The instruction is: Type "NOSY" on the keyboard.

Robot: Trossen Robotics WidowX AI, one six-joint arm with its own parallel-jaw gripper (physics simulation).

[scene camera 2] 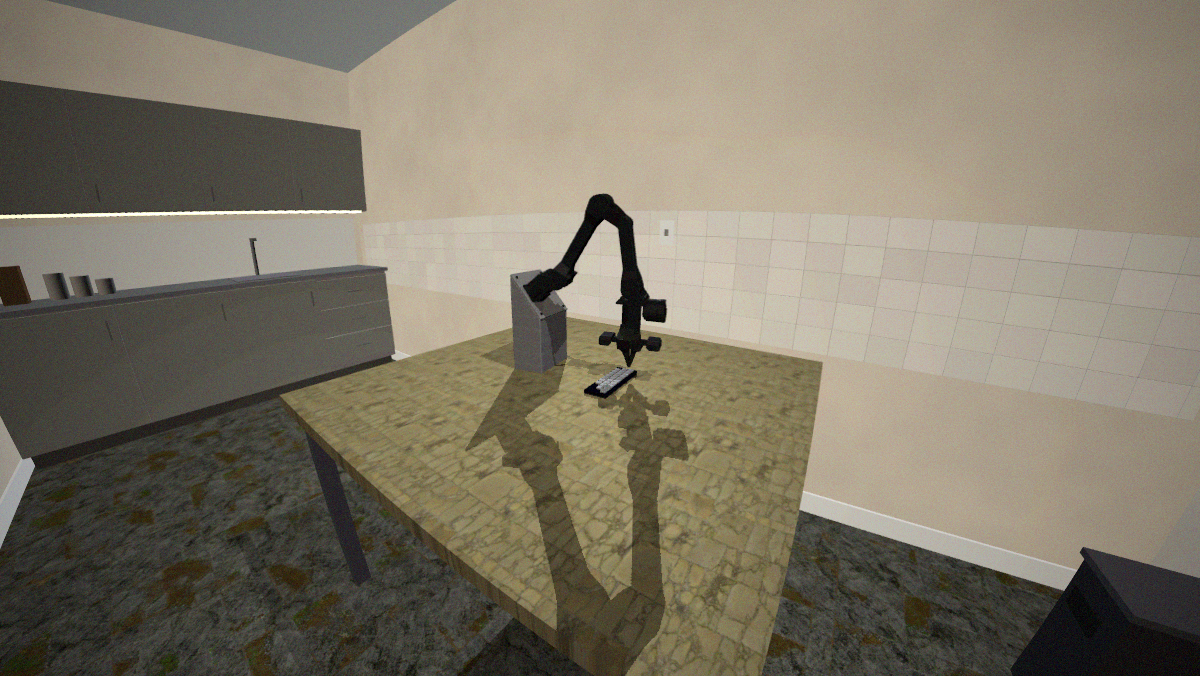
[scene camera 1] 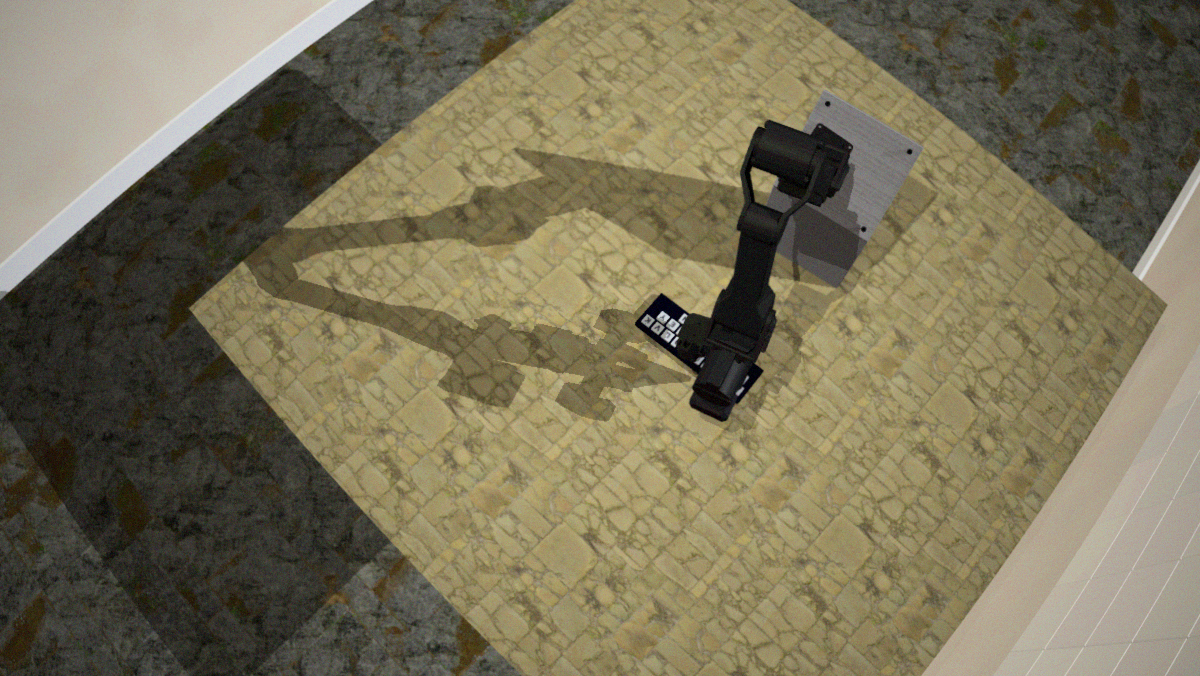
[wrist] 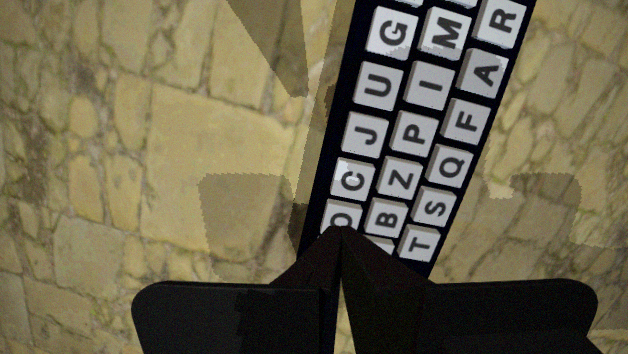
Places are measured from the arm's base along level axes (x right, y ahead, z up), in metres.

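Pixels of known places: gripper, fingertip midpoint: [scene camera 2: 628,366] [wrist: 339,236]; arm's base at its link origin: [scene camera 2: 533,293].
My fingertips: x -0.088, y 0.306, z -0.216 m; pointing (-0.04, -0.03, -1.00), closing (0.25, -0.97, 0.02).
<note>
For each thing: its top centre in the pictures, then the offset to it from my fingertips. Level surfaces: height alone.
- keyboard at its top centre: [wrist: 434,73] [scene camera 1: 700,345] [scene camera 2: 612,378] dz -0.019, dx +0.068, dy -0.022 m
- O key at its top centre: [wrist: 341,222] dz -0.019, dx -0.004, dy -0.004 m
- S key at its top centre: [wrist: 435,209] dz -0.019, dx +0.013, dy -0.044 m
- T key at its top centre: [wrist: 420,246] dz -0.019, dx -0.007, dy -0.044 m
- stone-patterned table at its surface level: dz -0.035 m
The keyboard [scene camera 1: 644,324] [scene camera 2: 611,382] [wrist: 345,100] is a narrow black board with white letter keys, lying on the table. My gripper [scene camera 2: 628,362] [wrist: 339,236] is shut with nothing between its fingers and points down at the keyboard's far end in scene camera 2. In the wrist view its tips overlap the lower edge of the O key [wrist: 341,214]; I cannot tell if they touch it. The S key [wrist: 434,207] is to the right, above the T key [wrist: 419,244]. A key below B is mostly hidden by the fingers, its letter unreadable. The Y key does not show in the wrist view.
The black arm [scene camera 1: 747,268] [scene camera 2: 625,243] covers part of the keyboard in scene camera 1. Its grey base block [scene camera 1: 881,159] [scene camera 2: 529,335] stands on the stone-patterned table [scene camera 1: 545,503] [scene camera 2: 722,503]. Arm shadows lie across the table. A dark cabinet [scene camera 2: 1133,604] stands at the lower right.
</note>
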